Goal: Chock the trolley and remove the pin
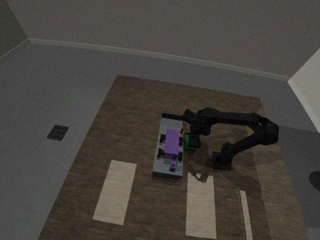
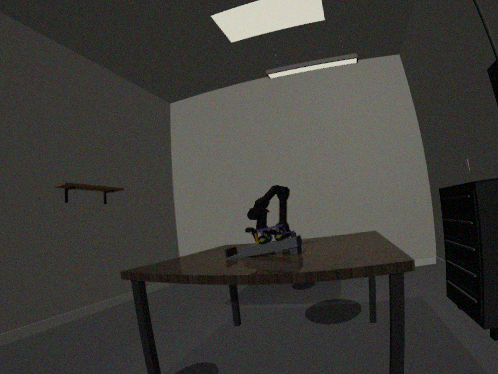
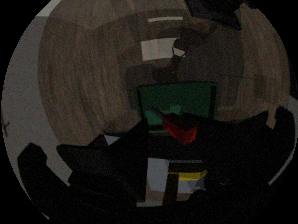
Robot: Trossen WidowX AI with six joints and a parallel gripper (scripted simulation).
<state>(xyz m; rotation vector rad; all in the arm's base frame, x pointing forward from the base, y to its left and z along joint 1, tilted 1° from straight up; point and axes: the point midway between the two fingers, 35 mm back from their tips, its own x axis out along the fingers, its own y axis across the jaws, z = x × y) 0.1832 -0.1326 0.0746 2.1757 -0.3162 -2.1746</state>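
Right now my gripper tip is right at the red-headed stop pin. From my gripper tip the other things lie so: yellow chock 70 mm ahead, 40 mm above, 20 mm to the left; then dark raised ramp end 160 mm to the right, 110 mm ahead, 20 mm below; then purple trolley 140 mm ahead, 100 mm to the left, 70 mm above.
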